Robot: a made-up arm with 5 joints. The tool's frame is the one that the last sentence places.
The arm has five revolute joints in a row. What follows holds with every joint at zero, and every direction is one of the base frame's.
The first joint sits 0.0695 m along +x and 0.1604 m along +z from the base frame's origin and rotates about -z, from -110 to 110 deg.
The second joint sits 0.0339 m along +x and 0.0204 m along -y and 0.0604 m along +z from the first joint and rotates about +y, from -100 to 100 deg.
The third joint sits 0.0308 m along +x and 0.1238 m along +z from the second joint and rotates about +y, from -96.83 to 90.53 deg.
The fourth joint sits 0.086 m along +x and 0.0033 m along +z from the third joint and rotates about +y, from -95 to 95 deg.
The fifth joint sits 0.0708 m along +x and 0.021 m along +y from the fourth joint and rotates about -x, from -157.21 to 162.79 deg.
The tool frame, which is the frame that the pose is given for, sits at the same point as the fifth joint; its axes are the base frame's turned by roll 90, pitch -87.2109 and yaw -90 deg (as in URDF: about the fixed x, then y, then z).
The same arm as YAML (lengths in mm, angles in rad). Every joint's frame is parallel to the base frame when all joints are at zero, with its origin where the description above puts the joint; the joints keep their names.
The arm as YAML. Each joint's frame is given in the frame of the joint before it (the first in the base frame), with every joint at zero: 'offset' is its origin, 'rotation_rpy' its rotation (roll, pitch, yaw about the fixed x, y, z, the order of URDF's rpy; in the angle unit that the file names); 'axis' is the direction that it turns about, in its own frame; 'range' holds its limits. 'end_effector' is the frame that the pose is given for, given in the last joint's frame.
length_unit: mm
angle_unit: rad
chain:
  - id: joint 1
    offset: [69.5, 0.0, 160.4]
    rotation_rpy: [0.0, 0.0, 0.0]
    axis: "-z"
    range: [-1.9199, 1.9199]
  - id: joint 2
    offset: [33.9, -20.4, 60.4]
    rotation_rpy: [0.0, 0.0, 0.0]
    axis: "+y"
    range: [-1.7453, 1.7453]
  - id: joint 3
    offset: [30.8, 0.0, 123.8]
    rotation_rpy: [0.0, 0.0, 0.0]
    axis: "+y"
    range: [-1.69, 1.58]
  - id: joint 4
    offset: [86.0, 0.0, 3.3]
    rotation_rpy: [0.0, 0.0, 0.0]
    axis: "+y"
    range: [-1.6581, 1.6581]
  - id: joint 5
    offset: [70.8, 21.0, 0.0]
    rotation_rpy: [0.0, 0.0, 0.0]
    axis: "-x"
    range: [-2.7438, 2.8412]
end_effector:
  offset: [0.0, 0.0, 0.0]
  rotation_rpy: [1.5708, -1.5221, -1.5708]

